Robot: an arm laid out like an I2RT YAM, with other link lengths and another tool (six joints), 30 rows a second.
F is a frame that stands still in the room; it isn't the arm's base.
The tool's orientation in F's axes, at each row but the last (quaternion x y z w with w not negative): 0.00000 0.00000 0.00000 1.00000; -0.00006 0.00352 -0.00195 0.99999; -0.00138 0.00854 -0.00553 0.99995; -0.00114 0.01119 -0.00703 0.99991; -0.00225 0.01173 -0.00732 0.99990; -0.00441 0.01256 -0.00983 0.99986; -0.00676 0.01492 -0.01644 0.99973; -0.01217 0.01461 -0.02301 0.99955; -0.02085 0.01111 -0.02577 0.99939; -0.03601 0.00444 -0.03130 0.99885; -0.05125 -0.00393 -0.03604 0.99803; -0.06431 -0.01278 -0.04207 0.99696; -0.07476 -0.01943 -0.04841 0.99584
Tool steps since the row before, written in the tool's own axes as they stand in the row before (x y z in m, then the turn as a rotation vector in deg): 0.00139 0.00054 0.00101 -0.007 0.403 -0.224; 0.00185 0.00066 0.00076 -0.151 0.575 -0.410; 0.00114 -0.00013 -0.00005 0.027 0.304 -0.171; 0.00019 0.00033 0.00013 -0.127 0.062 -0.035; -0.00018 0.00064 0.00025 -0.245 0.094 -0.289; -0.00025 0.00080 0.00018 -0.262 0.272 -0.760; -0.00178 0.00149 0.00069 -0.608 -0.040 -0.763; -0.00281 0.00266 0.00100 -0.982 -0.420 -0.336; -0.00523 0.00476 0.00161 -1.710 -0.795 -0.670; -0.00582 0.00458 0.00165 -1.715 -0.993 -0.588; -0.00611 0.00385 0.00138 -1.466 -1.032 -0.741; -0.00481 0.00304 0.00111 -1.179 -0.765 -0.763; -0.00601 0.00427 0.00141 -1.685 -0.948 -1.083
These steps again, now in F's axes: 0.00139 0.00054 0.00101 -0.007 0.403 -0.224; 0.00186 0.00065 0.00075 -0.152 0.576 -0.409; 0.00114 -0.00014 -0.00007 0.027 0.303 -0.172; 0.00020 0.00033 0.00012 -0.127 0.064 -0.032; -0.00016 0.00064 0.00025 -0.250 0.096 -0.284; -0.00023 0.00081 0.00018 -0.276 0.271 -0.756; -0.00171 0.00156 0.00072 -0.632 -0.030 -0.744; -0.00265 0.00281 0.00101 -1.010 -0.382 -0.297; -0.00494 0.00509 0.00152 -1.763 -0.732 -0.600; -0.00551 0.00504 0.00135 -1.780 -0.923 -0.503; -0.00582 0.00440 0.00091 -1.534 -0.995 -0.649; -0.00455 0.00354 0.00057 -1.225 -0.758 -0.696; -0.00560 0.00498 0.00049 -1.736 -0.939 -1.008
